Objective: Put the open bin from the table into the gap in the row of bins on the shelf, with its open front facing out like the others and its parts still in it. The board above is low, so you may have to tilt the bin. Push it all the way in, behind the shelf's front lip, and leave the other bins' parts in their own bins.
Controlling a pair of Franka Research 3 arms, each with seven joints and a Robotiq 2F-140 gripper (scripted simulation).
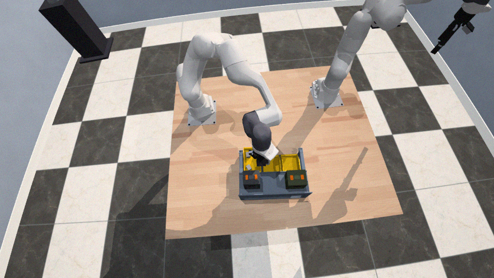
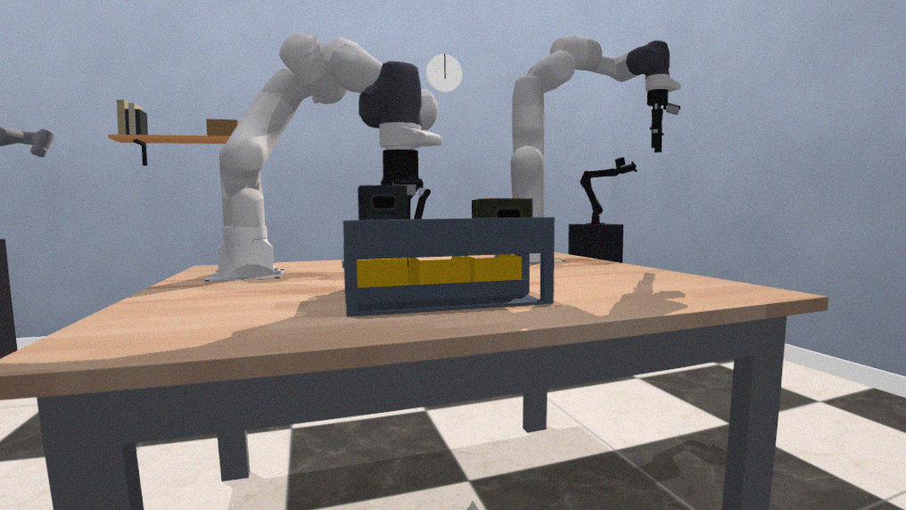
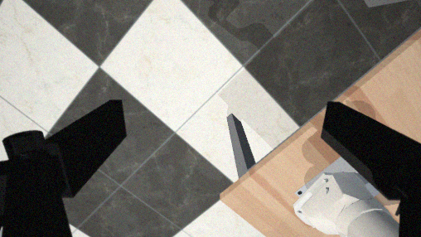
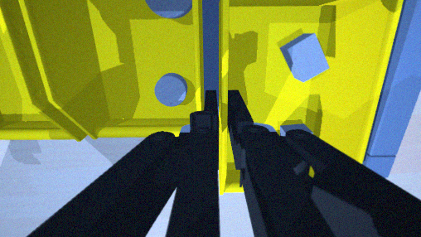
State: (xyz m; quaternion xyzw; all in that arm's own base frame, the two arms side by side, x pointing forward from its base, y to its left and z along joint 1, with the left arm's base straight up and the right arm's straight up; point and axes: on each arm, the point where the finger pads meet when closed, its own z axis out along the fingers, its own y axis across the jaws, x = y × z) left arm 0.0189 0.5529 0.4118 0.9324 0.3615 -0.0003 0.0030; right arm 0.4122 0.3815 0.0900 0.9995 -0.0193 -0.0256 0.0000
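Note:
The blue-grey shelf is 80 mm ahead of my right hand, 60 mm to the left of it and 20 mm below it. Round my right hand: dark green box 160 mm ahead, 160 mm to the left, 60 mm above.

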